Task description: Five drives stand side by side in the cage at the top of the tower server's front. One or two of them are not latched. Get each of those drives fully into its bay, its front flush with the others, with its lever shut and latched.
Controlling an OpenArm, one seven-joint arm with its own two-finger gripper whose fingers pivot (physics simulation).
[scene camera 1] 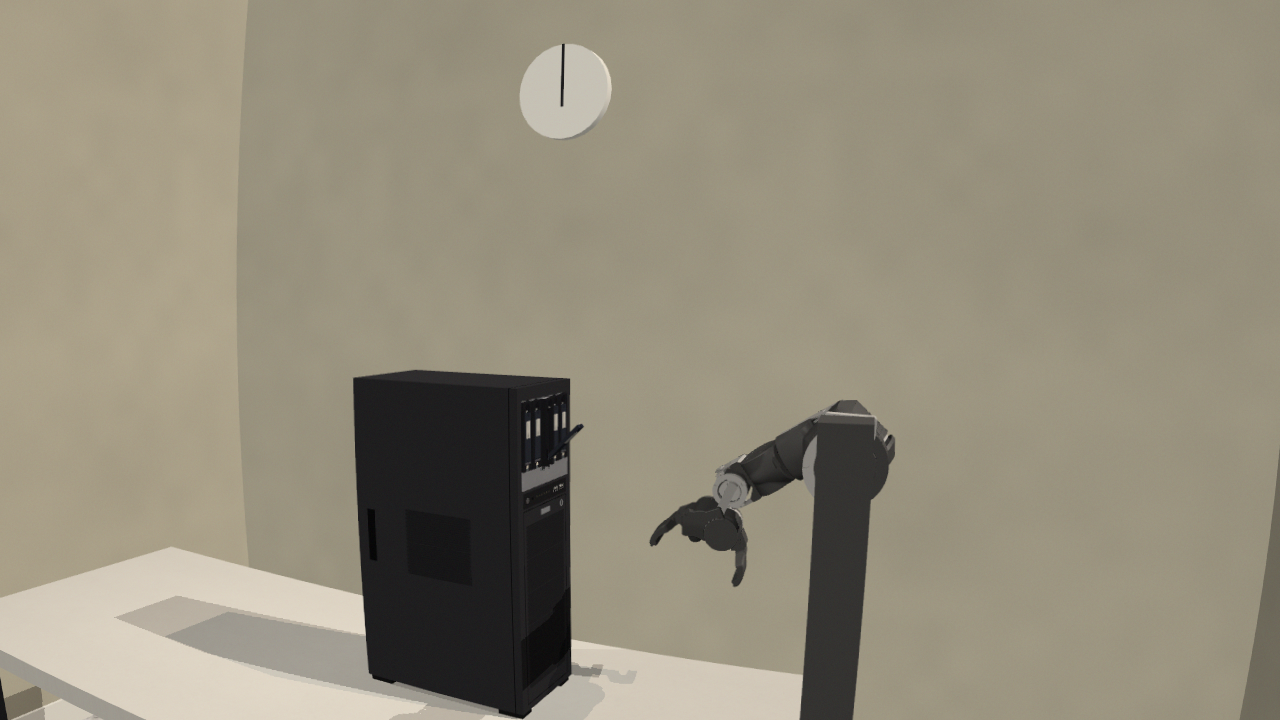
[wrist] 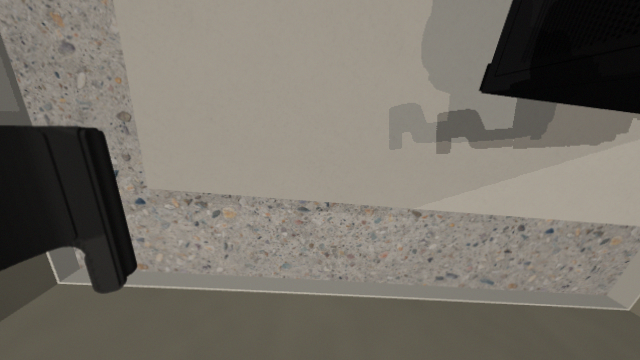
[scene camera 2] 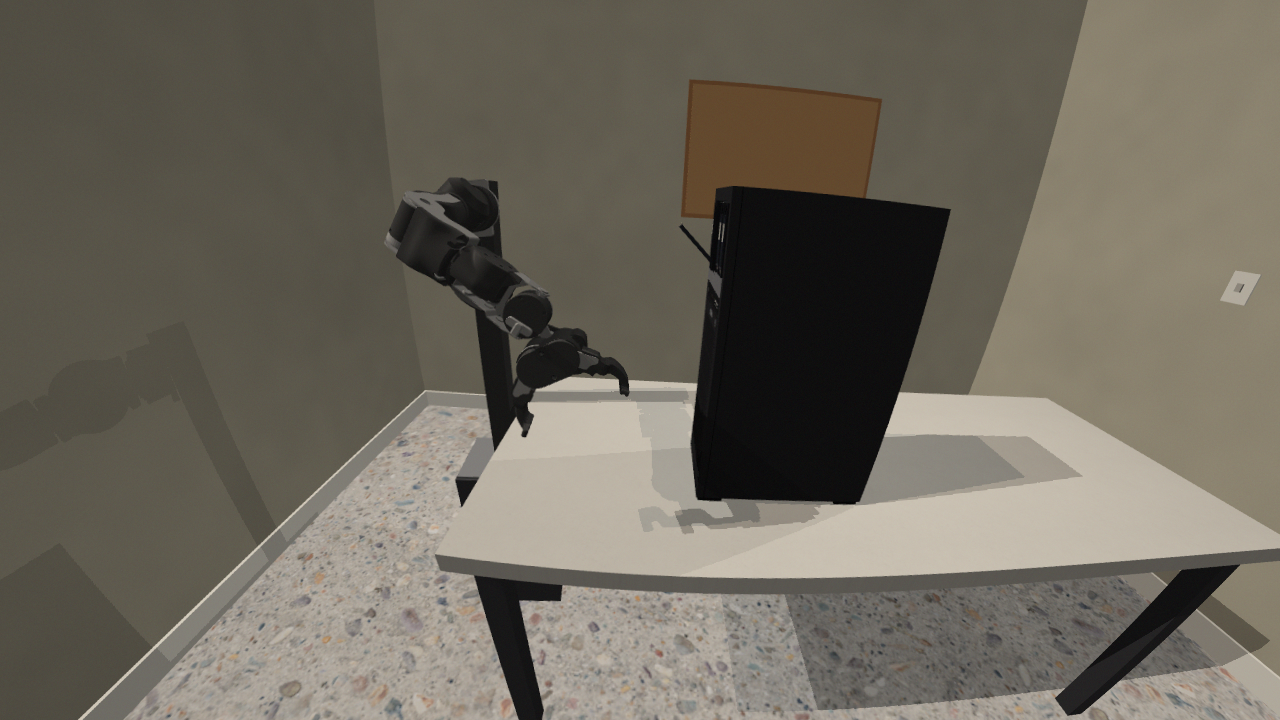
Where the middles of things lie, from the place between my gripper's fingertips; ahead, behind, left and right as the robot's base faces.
I see the black tower server (scene camera 1: 466,581) 370 mm ahead of my hand, 120 mm to the left of it and 40 mm above it.
